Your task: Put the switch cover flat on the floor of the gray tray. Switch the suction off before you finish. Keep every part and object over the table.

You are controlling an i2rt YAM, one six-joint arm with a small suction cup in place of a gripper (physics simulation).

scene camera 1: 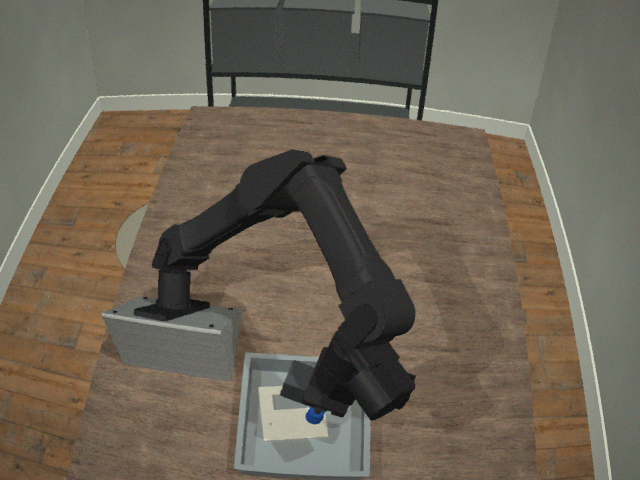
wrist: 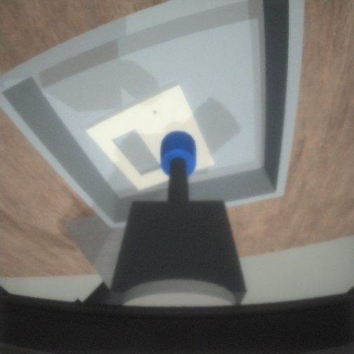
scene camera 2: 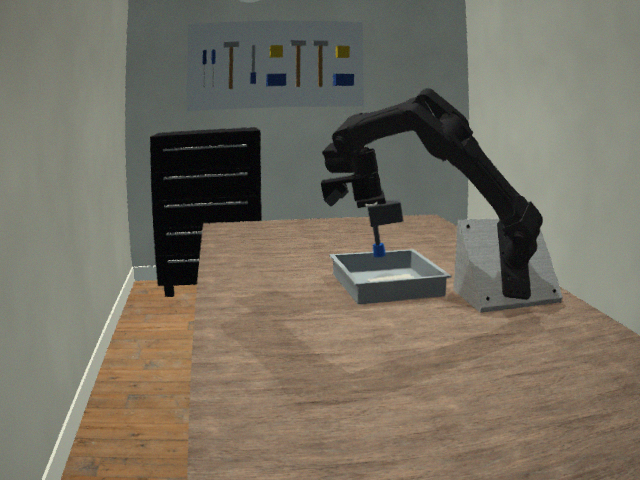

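Observation:
The cream switch cover (scene camera 1: 289, 424) (scene camera 2: 392, 277) (wrist: 167, 117), a flat plate with a rectangular opening and a small hole, lies flat on the floor of the gray tray (scene camera 1: 240, 413) (scene camera 2: 403, 289) (wrist: 295, 100). In scene camera 1 it is in the tray's left and middle part, and the arm hides some of its far edge. My blue suction cup (scene camera 1: 314, 415) (scene camera 2: 378, 251) (wrist: 178, 150) hangs above the cover, at about the height of the tray's rim in scene camera 2. The cup is apart from the cover and holds nothing, so it is open.
The arm's gray base block (scene camera 1: 173, 346) (scene camera 2: 467, 263) stands on the wooden table (scene camera 1: 439, 206) (scene camera 2: 310, 387) beside the tray. The tray's raised walls surround the cover. A black drawer cabinet (scene camera 2: 206, 165) and a dark-framed rack (scene camera 1: 208, 51) stand off the table.

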